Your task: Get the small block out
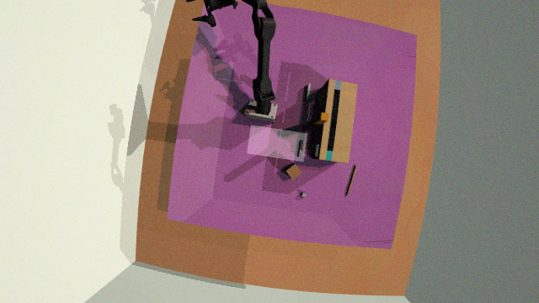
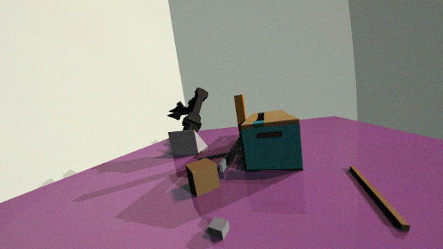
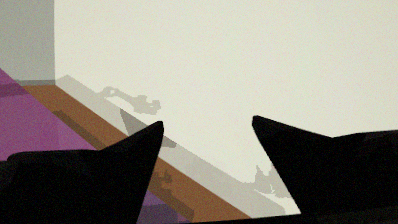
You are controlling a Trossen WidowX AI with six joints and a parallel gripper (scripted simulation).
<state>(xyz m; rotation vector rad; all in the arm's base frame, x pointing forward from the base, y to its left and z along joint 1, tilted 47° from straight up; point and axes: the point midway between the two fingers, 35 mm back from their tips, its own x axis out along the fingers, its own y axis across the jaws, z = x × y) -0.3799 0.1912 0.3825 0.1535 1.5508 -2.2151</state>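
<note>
Right now the orange bar is 67 cm ahead of my gripper tip, 41 cm to the right of it and 10 cm below it. The rest, counted from my gripper tip: thin wooden stick: 93 cm ahead, 67 cm to the right, 20 cm below; then grey block: 78 cm to the right, 69 cm ahead, 20 cm below.
</note>
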